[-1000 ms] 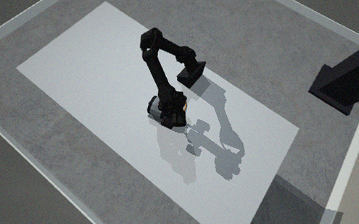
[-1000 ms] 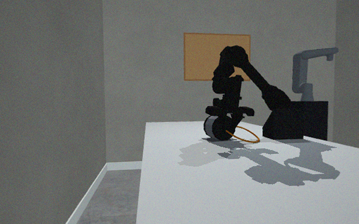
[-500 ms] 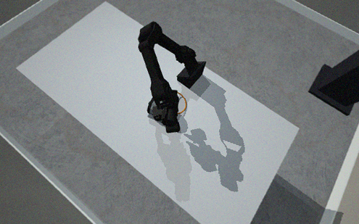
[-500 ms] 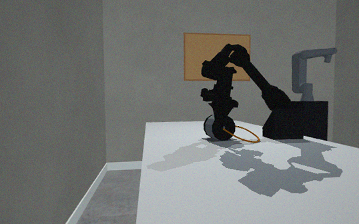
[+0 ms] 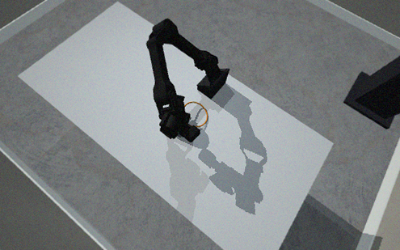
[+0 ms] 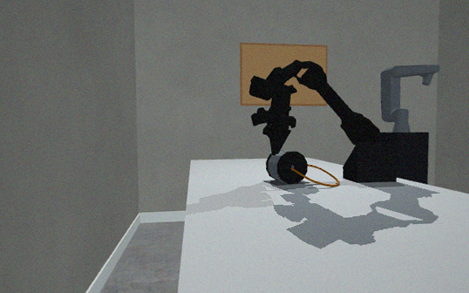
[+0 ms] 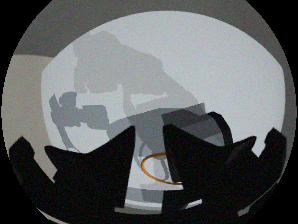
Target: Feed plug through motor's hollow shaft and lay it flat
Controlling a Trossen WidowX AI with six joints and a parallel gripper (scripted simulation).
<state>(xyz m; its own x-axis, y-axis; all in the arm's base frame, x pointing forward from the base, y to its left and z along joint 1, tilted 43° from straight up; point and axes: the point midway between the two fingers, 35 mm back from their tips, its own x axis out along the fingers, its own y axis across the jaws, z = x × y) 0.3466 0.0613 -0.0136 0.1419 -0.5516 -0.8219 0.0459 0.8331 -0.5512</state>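
The plug lies 110 mm to the right of my hand, 80 mm below it and 40 mm behind it.
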